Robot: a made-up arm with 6 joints. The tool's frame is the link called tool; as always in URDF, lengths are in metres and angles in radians. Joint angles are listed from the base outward.
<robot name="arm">
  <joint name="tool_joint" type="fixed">
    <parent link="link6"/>
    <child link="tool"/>
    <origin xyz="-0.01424 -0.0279 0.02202" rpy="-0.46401 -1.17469 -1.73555"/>
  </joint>
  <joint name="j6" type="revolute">
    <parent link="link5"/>
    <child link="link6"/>
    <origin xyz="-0.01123 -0.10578 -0.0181" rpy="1.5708 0 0"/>
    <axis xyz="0 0 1"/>
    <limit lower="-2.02" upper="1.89"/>
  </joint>
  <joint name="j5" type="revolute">
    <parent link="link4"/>
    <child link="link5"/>
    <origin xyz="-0.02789 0.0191 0.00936" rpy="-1.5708 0 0"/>
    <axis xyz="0 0 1"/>
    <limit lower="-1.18" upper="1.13"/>
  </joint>
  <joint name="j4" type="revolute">
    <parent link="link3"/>
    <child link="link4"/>
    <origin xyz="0.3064 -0.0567 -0.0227" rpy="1.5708 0 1.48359"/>
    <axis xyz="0 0 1"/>
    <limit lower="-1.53" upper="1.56"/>
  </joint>
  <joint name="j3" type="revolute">
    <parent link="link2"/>
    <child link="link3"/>
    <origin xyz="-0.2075 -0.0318 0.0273"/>
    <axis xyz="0 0 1"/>
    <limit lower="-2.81" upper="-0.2"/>
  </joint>
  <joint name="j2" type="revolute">
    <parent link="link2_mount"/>
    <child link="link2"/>
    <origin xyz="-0.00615 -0.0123 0.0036" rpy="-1.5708 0 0"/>
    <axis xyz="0 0 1"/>
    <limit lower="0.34" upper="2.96"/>
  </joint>
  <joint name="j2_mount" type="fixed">
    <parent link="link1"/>
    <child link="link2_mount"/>
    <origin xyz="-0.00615 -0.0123 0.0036"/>
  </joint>
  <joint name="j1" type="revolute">
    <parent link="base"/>
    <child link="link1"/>
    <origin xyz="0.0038 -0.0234 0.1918"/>
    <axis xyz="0 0 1"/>
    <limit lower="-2.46" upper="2"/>
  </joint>
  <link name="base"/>
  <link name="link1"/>
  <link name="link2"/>
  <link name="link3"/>
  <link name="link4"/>
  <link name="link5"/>
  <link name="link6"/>
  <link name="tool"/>
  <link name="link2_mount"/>
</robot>
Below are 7 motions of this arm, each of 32 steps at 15 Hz.
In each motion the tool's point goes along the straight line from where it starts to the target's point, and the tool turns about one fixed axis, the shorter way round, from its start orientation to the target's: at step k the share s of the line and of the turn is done. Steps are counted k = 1, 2, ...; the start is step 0. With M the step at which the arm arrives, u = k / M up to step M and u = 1 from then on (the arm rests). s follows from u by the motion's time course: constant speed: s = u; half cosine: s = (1 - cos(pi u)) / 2; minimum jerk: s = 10 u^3 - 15 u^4 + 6 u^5.
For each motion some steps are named. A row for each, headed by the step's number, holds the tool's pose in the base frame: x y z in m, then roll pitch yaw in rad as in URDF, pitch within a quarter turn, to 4 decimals.
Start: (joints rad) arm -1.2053 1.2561 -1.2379 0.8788 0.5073 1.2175
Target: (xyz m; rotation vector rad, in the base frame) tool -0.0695 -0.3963 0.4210 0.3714 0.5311 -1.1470
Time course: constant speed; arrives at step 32
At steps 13, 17, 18, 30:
13: 0.0541 -0.3859 0.4210 0.0121 0.6116 -0.8514
17: 0.0281 -0.3881 0.4210 0.0121 0.6116 -0.9211
18: 0.0216 -0.3886 0.4210 0.0121 0.6116 -0.9385
30: -0.0565 -0.3952 0.4210 0.0121 0.6116 -1.1474

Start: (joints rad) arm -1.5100 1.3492 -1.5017 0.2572 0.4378 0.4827
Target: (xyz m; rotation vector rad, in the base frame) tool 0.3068 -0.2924 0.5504 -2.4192 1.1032 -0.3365
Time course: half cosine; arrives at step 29
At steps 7, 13, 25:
7: 0.0273 -0.4063 0.5232 -1.6878 0.2759 -1.6628
13: 0.1187 -0.3691 0.5321 -1.9645 0.0949 -1.4350
25: 0.2918 -0.2985 0.5489 -2.5643 -0.0357 -0.9113

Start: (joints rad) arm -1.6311 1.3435 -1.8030 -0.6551 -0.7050 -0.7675
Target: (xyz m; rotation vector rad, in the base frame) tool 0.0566 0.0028 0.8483 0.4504 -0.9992 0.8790
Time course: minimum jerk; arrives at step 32
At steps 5, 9, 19, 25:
5: 0.0493 -0.2474 0.7409 1.3559 -1.2444 -0.0569
9: 0.0501 -0.2192 0.7530 1.1533 -1.2583 0.1043
19: 0.0541 -0.0819 0.8120 0.2307 -1.1794 0.8244
25: 0.0560 -0.0161 0.8402 -0.0479 -1.0837 1.0040

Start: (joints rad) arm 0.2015 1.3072 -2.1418 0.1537 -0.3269 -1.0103
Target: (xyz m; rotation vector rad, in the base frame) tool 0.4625 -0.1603 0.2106 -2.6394 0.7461 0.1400
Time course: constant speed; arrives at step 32
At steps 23, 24, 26, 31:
23: 0.3668 -0.1260 0.3850 -2.6497 -0.2613 -0.4968
24: 0.3774 -0.1298 0.3656 -2.6647 -0.2100 -0.4957
26: 0.3987 -0.1375 0.3269 -2.6940 -0.1073 -0.4959
31: 0.4519 -0.1565 0.2300 -2.7681 0.1490 -0.5096

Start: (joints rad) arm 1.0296 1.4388 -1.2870 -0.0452 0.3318 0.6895
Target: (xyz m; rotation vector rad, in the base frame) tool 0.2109 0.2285 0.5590 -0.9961 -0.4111 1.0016
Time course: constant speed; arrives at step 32
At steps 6, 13, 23, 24, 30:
6: 0.2592 0.3053 0.4314 -1.5887 0.4938 0.7103
13: 0.2462 0.2846 0.4657 -1.4167 0.4158 0.8210
23: 0.2276 0.2551 0.5148 -1.1975 0.2790 0.9459
24: 0.2258 0.2521 0.5197 -1.1771 0.2640 0.9564
30: 0.2146 0.2344 0.5492 -1.0595 0.1701 1.0116

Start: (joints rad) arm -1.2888 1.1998 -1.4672 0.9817 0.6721 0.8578
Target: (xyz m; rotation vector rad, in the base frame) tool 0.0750 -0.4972 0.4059 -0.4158 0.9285 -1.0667
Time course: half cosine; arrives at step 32
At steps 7, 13, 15, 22, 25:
7: 0.1031 -0.3673 0.5145 -0.4916 0.4626 -0.8076
13: 0.0955 -0.4027 0.4849 -0.5971 0.4814 -0.9631
15: 0.0924 -0.4168 0.4732 -0.6400 0.4848 -1.0259
22: 0.0820 -0.4646 0.4331 -0.7861 0.4783 -1.2393
25: 0.0786 -0.4806 0.4198 -0.8338 0.4701 -1.3095

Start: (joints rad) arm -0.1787 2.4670 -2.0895 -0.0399 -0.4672 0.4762
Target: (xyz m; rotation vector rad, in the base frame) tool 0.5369 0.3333 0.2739 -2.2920 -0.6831 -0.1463
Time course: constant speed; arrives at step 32
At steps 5, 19, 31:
5: 0.5920 -0.0987 0.2977 -1.8052 -0.1415 -0.4026
19: 0.5634 0.1253 0.2853 -2.1121 -0.2914 0.0320
31: 0.5389 0.3173 0.2748 -2.4126 -0.3034 0.4353

